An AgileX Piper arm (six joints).
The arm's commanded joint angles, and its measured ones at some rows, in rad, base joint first. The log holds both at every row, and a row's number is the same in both.
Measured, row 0:
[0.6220, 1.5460, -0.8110, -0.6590, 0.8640, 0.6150]
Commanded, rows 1 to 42:
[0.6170, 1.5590, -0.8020, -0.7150, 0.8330, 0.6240]
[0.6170, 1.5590, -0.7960, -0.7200, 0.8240, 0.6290]
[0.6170, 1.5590, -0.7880, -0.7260, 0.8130, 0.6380]
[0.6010, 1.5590, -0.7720, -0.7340, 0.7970, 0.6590]
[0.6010, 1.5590, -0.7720, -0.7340, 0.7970, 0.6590]
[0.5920, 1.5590, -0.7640, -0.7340, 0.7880, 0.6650]
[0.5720, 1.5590, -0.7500, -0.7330, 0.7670, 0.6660]
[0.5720, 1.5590, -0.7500, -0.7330, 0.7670, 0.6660]
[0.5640, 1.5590, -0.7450, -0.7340, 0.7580, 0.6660]
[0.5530, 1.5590, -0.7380, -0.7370, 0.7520, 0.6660]
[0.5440, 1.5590, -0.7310, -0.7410, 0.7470, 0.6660]
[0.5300, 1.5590, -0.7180, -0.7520, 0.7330, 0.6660]
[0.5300, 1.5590, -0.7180, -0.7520, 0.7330, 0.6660]
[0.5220, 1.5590, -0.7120, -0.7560, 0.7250, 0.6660]
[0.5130, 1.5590, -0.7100, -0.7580, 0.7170, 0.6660]
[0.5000, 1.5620, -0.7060, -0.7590, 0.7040, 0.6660]
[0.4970, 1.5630, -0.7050, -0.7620, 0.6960, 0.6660]
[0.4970, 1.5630, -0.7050, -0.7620, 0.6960, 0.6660]
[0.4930, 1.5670, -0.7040, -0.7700, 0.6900, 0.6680]
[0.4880, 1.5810, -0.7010, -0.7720, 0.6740, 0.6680]
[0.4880, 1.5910, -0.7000, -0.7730, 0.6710, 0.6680]
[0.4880, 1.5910, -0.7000, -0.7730, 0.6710, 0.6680]
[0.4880, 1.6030, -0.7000, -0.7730, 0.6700, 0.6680]
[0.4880, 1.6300, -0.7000, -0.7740, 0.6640, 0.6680]
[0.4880, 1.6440, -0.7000, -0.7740, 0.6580, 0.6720]
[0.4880, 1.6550, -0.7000, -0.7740, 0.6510, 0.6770]
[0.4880, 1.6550, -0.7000, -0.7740, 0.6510, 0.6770]
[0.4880, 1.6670, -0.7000, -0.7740, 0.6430, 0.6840]
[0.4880, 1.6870, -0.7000, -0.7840, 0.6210, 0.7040]
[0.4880, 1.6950, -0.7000, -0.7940, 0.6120, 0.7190]
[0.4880, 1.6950, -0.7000, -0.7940, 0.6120, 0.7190]
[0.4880, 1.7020, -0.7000, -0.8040, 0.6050, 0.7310]
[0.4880, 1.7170, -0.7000, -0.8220, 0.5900, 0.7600]
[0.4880, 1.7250, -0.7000, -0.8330, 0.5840, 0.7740]
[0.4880, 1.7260, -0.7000, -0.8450, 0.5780, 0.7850]
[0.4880, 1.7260, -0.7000, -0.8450, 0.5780, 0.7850]
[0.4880, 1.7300, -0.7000, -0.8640, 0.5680, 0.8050]
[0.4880, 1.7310, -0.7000, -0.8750, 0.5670, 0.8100]
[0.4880, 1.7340, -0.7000, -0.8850, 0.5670, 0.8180]
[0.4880, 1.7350, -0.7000, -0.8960, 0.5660, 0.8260]
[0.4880, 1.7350, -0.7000, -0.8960, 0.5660, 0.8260]
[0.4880, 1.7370, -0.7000, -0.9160, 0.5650, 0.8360]
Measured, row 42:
[0.4930, 1.7290, -0.7030, -0.8560, 0.5560, 0.8130]
